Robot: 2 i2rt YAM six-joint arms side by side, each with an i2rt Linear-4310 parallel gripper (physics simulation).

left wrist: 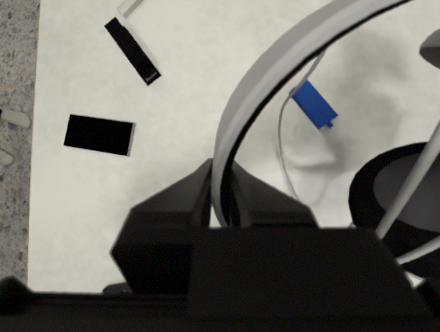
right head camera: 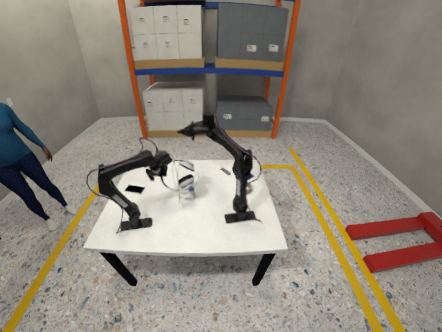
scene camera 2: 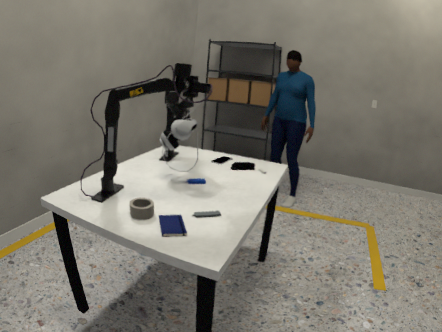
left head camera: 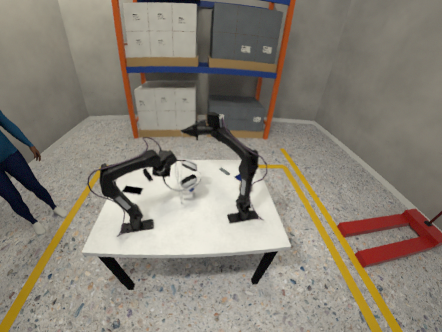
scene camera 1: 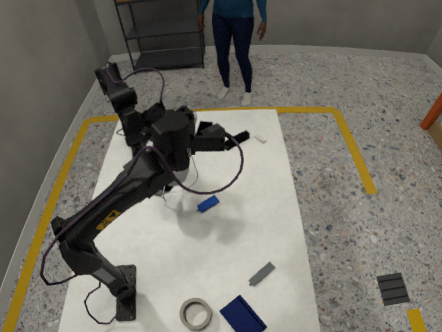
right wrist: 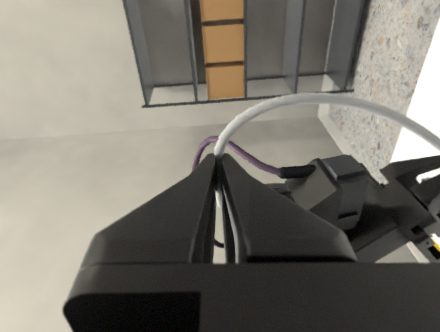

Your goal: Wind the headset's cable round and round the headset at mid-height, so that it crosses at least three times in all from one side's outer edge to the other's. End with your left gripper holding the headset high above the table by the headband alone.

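Pixels of known places: left gripper, fingertip midpoint: [left wrist: 220, 166] [right head camera: 161, 173]; right gripper, fingertip midpoint: [right head camera: 177, 131] [left head camera: 180, 131] [scene camera 1: 184, 106] [right wrist: 218, 166]; left arm's base at its link origin: [right head camera: 136, 224] [scene camera 2: 169, 156] [left head camera: 137, 226] [scene camera 1: 139, 152]; right arm's base at its link origin: [right head camera: 240, 217] [scene camera 2: 108, 193] [left head camera: 242, 217] [scene camera 1: 126, 292].
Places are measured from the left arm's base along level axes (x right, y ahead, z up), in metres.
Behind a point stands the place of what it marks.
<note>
My left gripper [left wrist: 220, 166] @[x 0.203, y 0.191, z 0.234 m] is shut on the headband of the white-and-black headset [left head camera: 188, 180] @[x 0.344, y 0.089, z 0.240 m] [right head camera: 186, 180] @[x 0.353, y 0.086, z 0.239 m] [scene camera 2: 183, 129] @[x 0.400, y 0.211, z 0.272 m] [left wrist: 250, 92] @[x 0.227, y 0.212, z 0.286 m], which hangs above the table. My right gripper [left head camera: 184, 131] @[x 0.332, y 0.258, z 0.478 m] [right head camera: 180, 132] @[x 0.332, y 0.258, z 0.478 m] [right wrist: 218, 166] @[x 0.332, y 0.258, z 0.478 m] is raised above and beyond the headset, shut on the thin white cable [right wrist: 310, 98] @[x 0.345, y 0.287, z 0.445 m]. The cable also shows in the left wrist view [left wrist: 281, 135] @[x 0.290, y 0.233, z 0.048 m], inside the headband's arc, and strands pass across a black ear cushion [left wrist: 357, 192] @[x 0.305, y 0.147, z 0.190 m]. It hangs in a loop below the headset in scene camera 2. The right arm hides most of the headset in scene camera 1; the full number of crossings cannot be told.
On the white table [scene camera 2: 100, 200] @[x 0.760, y -0.056, z 0.008 m] lie a blue block [scene camera 1: 208, 203] @[x 0.372, y 0.283, z 0.016 m] [scene camera 2: 196, 181] @[x 0.385, y 0.285, z 0.013 m] [left wrist: 314, 104] @[x 0.368, y 0.278, z 0.016 m], a tape roll [scene camera 1: 183, 314] @[x 0.774, y 0.124, z 0.041 m] [scene camera 2: 142, 212] @[x 0.822, y 0.185, z 0.032 m], a navy notebook [scene camera 1: 242, 315] @[x 0.814, y 0.308, z 0.012 m] [scene camera 2: 172, 225] @[x 0.838, y 0.313, z 0.012 m], a grey stick [scene camera 1: 262, 274] @[x 0.696, y 0.411, z 0.010 m], a black phone [left head camera: 133, 190] @[x -0.045, y 0.326, z 0.008 m] [left wrist: 99, 135] @[x -0.048, y 0.332, z 0.008 m] and a black bar [left wrist: 132, 50] @[x 0.070, y 0.462, z 0.040 m].
</note>
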